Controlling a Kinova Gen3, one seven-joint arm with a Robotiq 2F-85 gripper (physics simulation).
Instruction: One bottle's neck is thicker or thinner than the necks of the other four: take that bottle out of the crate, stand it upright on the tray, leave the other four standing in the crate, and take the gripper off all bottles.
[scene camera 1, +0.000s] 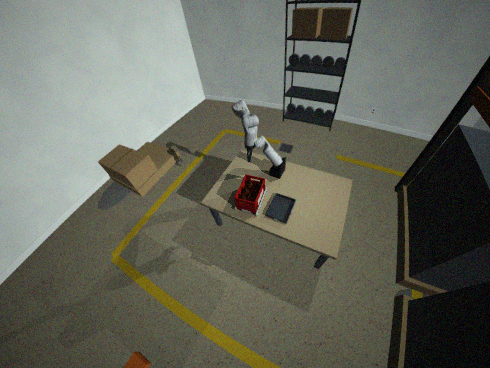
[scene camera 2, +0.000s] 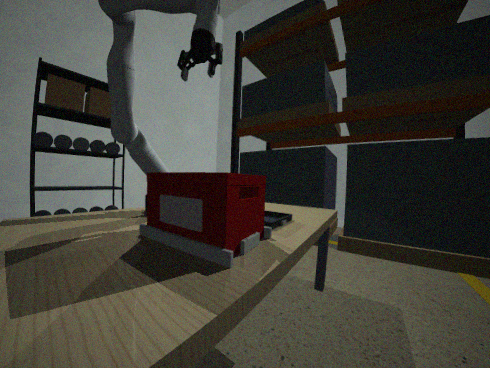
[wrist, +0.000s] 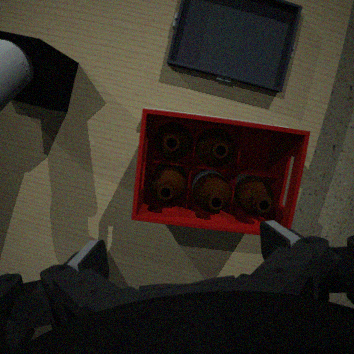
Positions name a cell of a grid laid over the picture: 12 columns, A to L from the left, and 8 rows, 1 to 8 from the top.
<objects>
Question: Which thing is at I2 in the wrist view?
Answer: A dark tray.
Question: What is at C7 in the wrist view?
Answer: My gripper.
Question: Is my gripper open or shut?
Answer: Open.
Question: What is my gripper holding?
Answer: Nothing.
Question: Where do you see my gripper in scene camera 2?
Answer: E2
</objects>
